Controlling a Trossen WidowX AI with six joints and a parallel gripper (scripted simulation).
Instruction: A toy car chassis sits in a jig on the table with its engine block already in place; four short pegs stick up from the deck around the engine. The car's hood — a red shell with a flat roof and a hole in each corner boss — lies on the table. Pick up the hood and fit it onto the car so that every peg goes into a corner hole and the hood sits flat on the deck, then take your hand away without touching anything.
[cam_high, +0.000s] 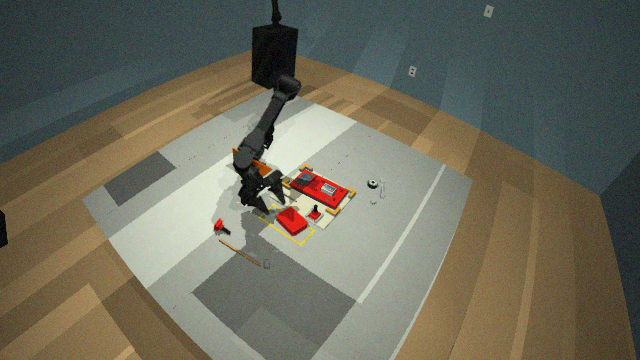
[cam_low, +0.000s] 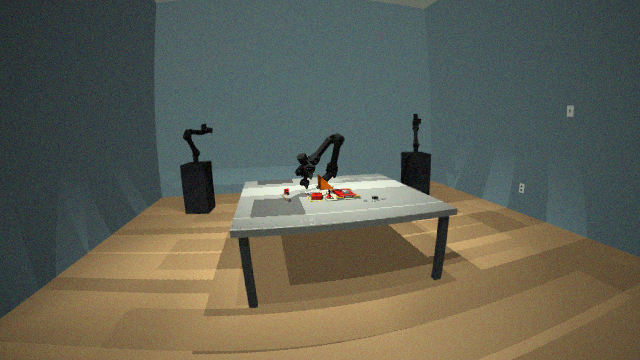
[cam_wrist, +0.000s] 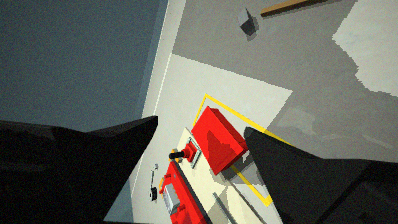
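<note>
Right now my gripper tip is 8 cm above the red hood, 5 cm to the right of it and 2 cm short of it. The rest, counted from my gripper tip: grey engine block 25 cm to the left, 7 cm below, 2 cm ahead; wooden-handled hammer 17 cm to the right, 9 cm below; wrench 45 cm to the left, 16 cm ahead, 9 cm below.
</note>
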